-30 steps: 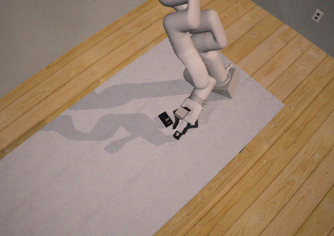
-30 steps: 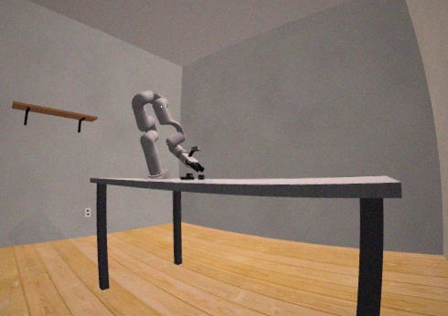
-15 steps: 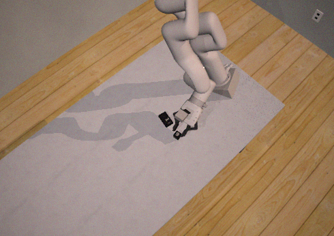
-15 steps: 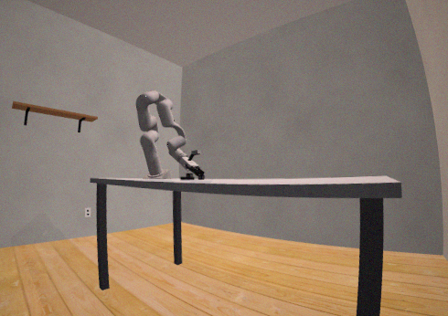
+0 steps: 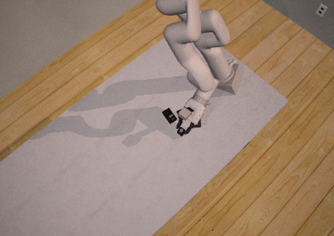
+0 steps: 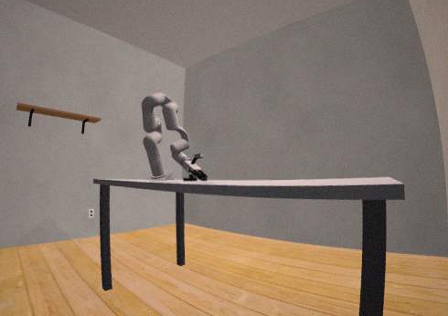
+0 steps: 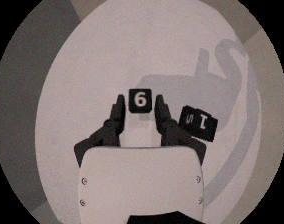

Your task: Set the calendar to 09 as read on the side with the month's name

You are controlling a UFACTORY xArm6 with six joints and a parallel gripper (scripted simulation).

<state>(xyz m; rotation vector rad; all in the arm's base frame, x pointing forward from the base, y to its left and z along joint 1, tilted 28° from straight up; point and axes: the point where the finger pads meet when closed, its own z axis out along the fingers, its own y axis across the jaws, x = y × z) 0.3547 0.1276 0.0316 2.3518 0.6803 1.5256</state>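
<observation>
The black date cube is 20 mm ahead of my hand and 10 mm below it. From my hand the other things lie so: black cube 90 mm to the right, 10 mm ahead.
</observation>
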